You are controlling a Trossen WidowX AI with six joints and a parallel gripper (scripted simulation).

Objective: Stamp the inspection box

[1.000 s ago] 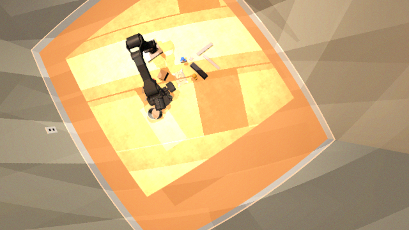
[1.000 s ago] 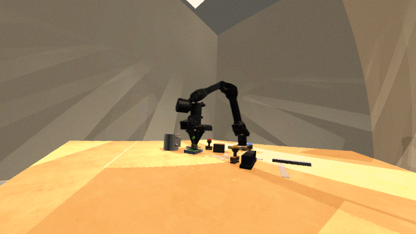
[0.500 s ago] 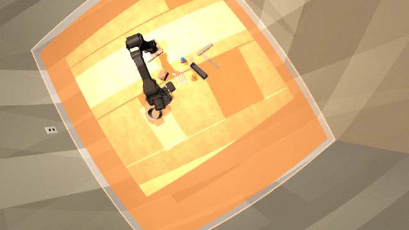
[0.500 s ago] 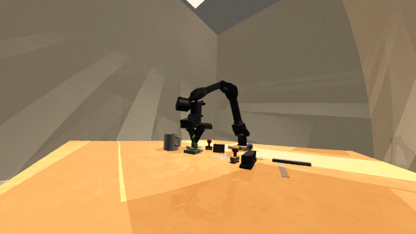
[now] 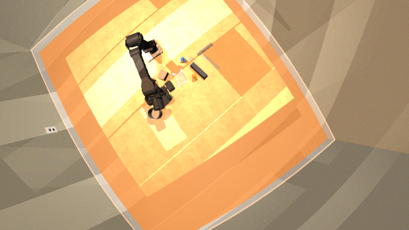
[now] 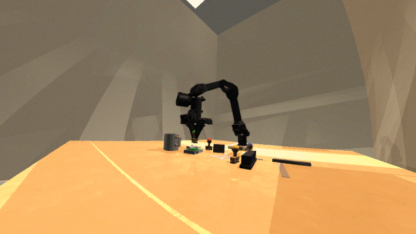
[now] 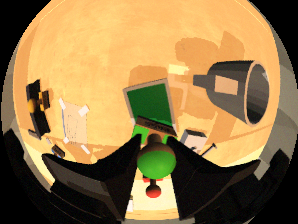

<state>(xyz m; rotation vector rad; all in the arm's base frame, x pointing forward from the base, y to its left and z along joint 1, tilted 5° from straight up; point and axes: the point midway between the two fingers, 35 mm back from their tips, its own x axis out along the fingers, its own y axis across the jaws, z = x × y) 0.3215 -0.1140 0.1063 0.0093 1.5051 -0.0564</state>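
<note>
Right now the pale card is 15 cm to the left of my gripper tip, 7 cm below it and 4 cm behind it. From my gripper tip the other things lie so: green-knobbed stamp (right at my gripper tip); then mug (10 cm to the right, 6 cm ahead, 4 cm below); then green ink pad (7 cm below).
</note>
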